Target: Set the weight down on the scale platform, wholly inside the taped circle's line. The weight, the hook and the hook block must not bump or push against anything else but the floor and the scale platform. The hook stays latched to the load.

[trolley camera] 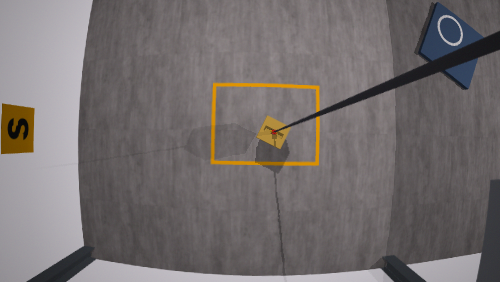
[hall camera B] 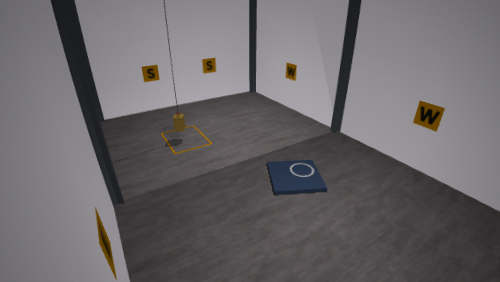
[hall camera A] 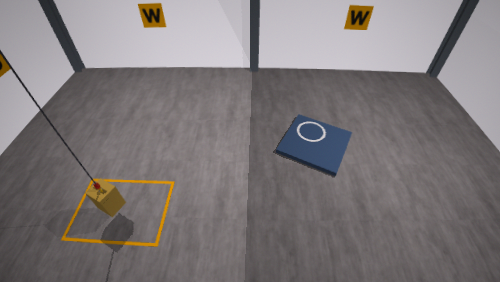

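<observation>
The yellow weight (hall camera A: 112, 202) (hall camera B: 179, 123) (trolley camera: 268, 124) hangs in the air above the floor, over the orange marked rectangle (hall camera A: 165, 212) (hall camera B: 203, 134) (trolley camera: 265, 85). Its shadow lies apart from it. My gripper, the hook under the small red hook block (hall camera A: 97, 186) (hall camera B: 178, 114) (trolley camera: 274, 132), is at the weight's top and holds it; the latch is too small to make out. The blue scale platform (hall camera A: 325, 156) (hall camera B: 290, 184) (trolley camera: 430, 44) lies on the floor well away from the weight. The white taped circle (hall camera A: 311, 141) (hall camera B: 291, 170) (trolley camera: 439, 27) is near one corner of its top.
The hoist chain (hall camera A: 49, 120) (hall camera B: 171, 57) (trolley camera: 380, 86) runs up from the hook block and crosses over part of the platform in the trolley view. White walls with dark posts (hall camera A: 254, 35) (hall camera B: 346, 65) (trolley camera: 402, 267) and letter signs (hall camera A: 152, 15) (hall camera B: 428, 116) (trolley camera: 18, 128) bound the floor.
</observation>
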